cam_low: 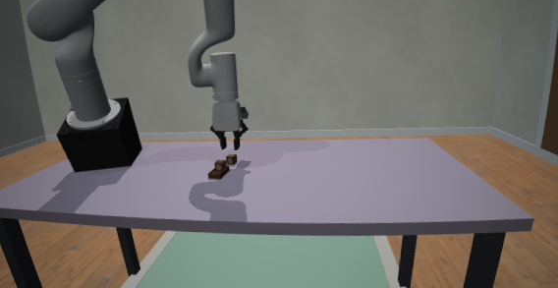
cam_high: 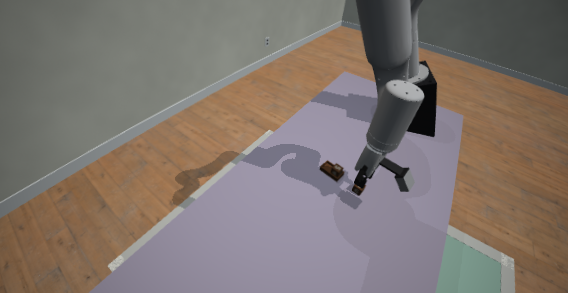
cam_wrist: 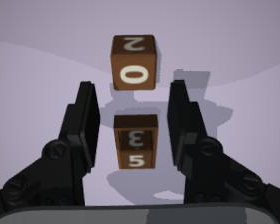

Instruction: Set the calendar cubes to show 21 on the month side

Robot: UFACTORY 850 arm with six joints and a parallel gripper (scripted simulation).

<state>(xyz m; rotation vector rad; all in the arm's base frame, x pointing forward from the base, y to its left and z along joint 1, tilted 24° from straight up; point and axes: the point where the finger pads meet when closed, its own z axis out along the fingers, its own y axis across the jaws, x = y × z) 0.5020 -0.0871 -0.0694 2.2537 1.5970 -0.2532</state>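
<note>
Right now my hand is 6 cm above the brown cube. The rest, counted from my hand: digit cube: 8 cm to the right, 5 cm below, 3 cm behind; brown tray: 10 cm to the right, 6 cm below, 4 cm behind.
</note>
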